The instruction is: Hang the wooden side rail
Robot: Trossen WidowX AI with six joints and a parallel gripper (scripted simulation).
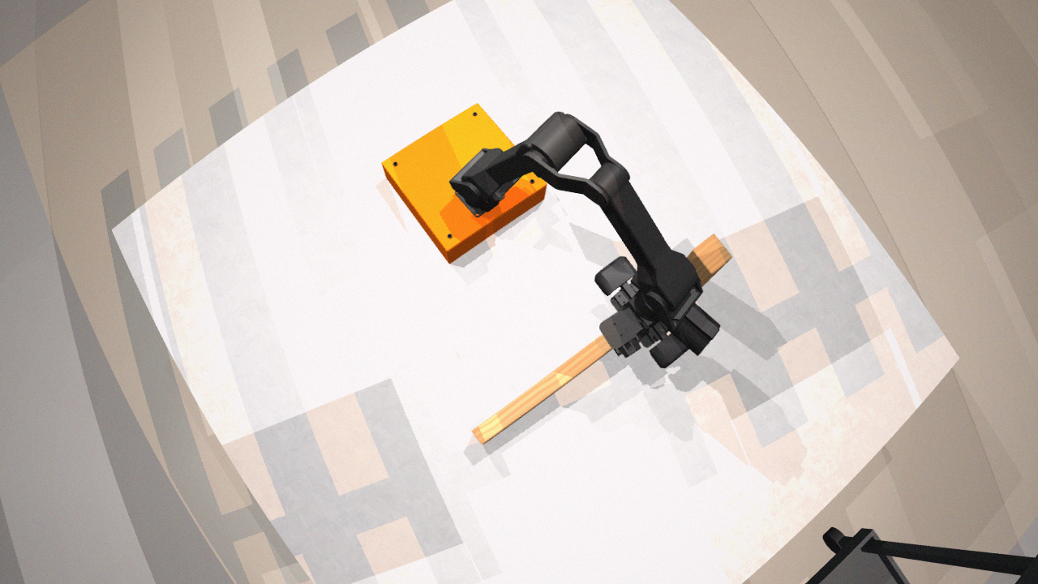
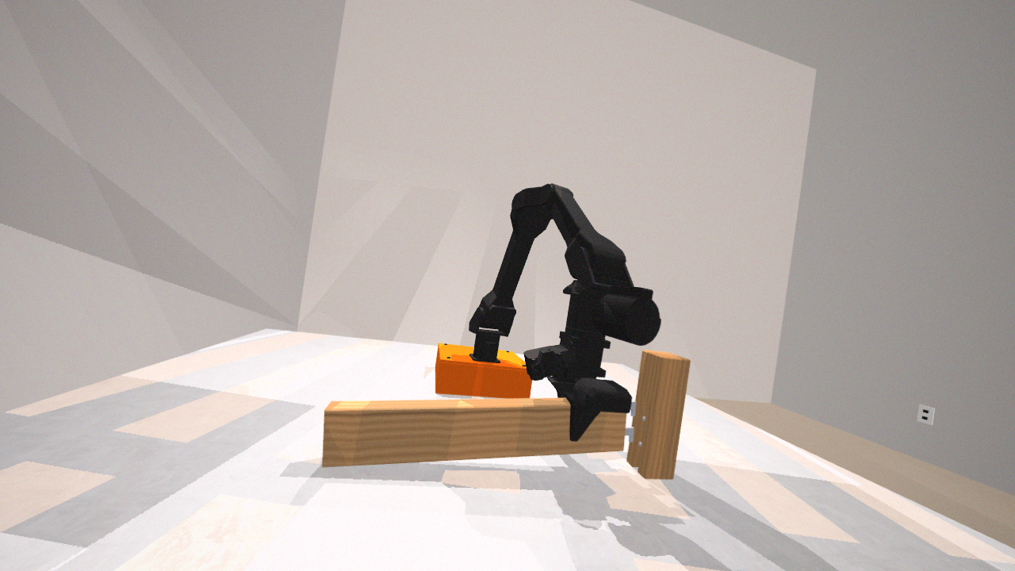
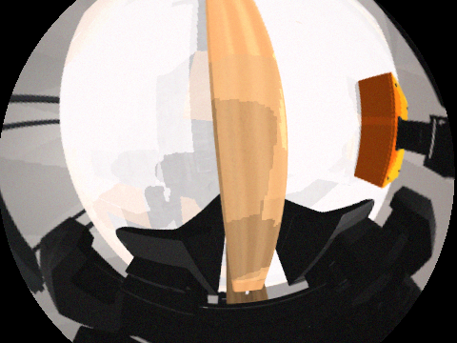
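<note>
Right now the headboard post is 10 mm ahead of my gripper tip, 140 mm to the left of it and 40 mm above it.
</note>
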